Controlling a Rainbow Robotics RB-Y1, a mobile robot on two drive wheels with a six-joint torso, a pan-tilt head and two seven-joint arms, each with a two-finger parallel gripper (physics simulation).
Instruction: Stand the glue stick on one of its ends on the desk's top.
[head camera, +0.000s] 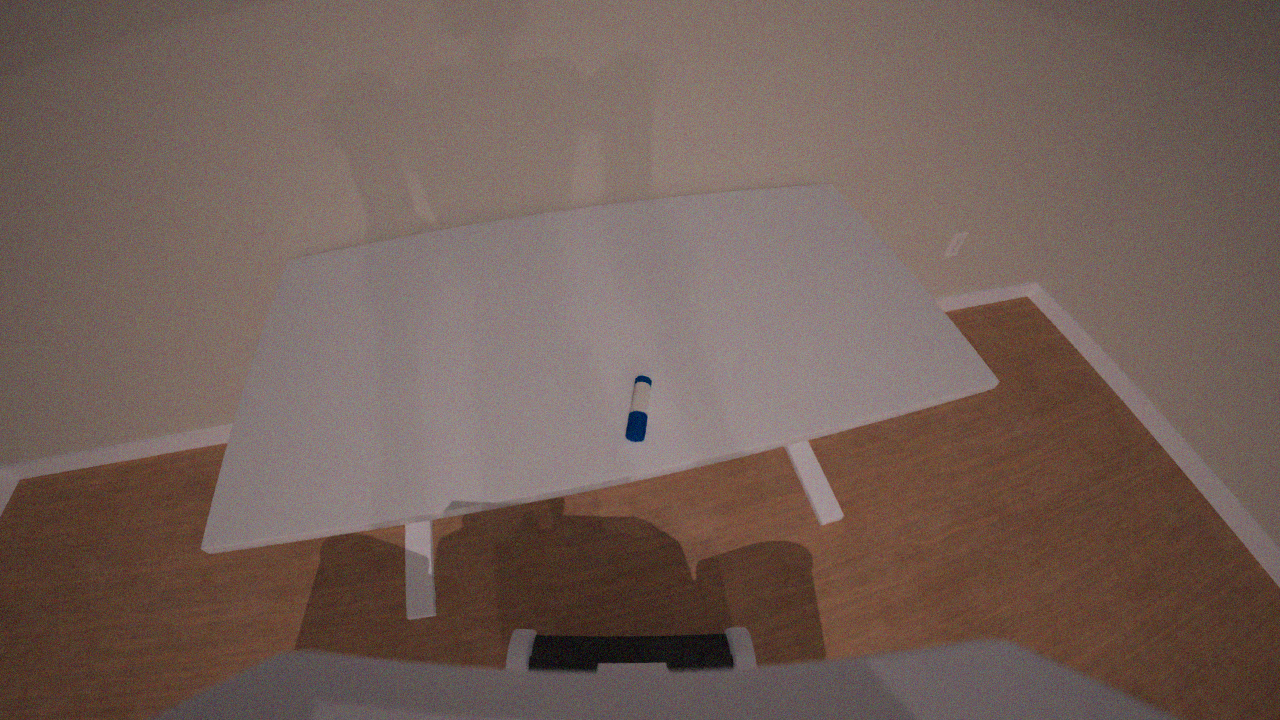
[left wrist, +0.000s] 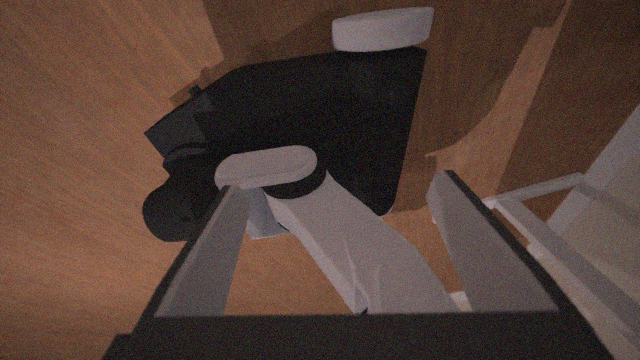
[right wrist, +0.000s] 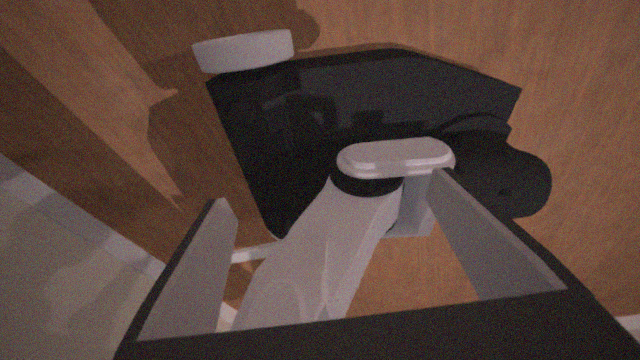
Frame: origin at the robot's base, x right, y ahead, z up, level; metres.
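Seen in the pictures: left gripper, fingertip midpoint: (left wrist: 334, 190); right gripper, fingertip midpoint: (right wrist: 329, 196).
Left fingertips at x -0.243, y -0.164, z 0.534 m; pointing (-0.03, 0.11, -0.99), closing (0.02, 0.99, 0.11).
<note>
A point is followed by its place in that frame.
The glue stick (head camera: 639, 408) @[x 0.013, y 0.344, z 0.751 m], white with a blue cap and a blue end, lies on its side on the white desk (head camera: 447, 358) @[x -0.355, y 0.478, z 0.720 m] in the head view, near the desk's front edge and right of its middle. Its larger blue cap points toward me. My left gripper (left wrist: 334, 190) @[x -0.243, y -0.164, z 0.534 m] is open, with no object between its fingers, and hangs beside my own body. My right gripper (right wrist: 329, 196) @[x 0.233, y -0.166, z 0.535 m] is open too, with no object between its fingers. Neither gripper shows in the head view, and the glue stick does not show in the wrist views.
The desk's white feet (head camera: 419, 573) (head camera: 816, 483) stick out over the wooden floor (head camera: 1029, 501) @[x 1.407, y 0.426, z 0.000 m] below its front edge. A wall (head camera: 626, 107) @[x -0.011, y 1.036, z 0.974 m] stands behind the desk. My black wheeled base (left wrist: 320, 110) @[x -0.137, y -0.147, z 0.169 m] (right wrist: 300, 115) @[x 0.137, y -0.102, z 0.169 m] and white lower torso show in both wrist views.
</note>
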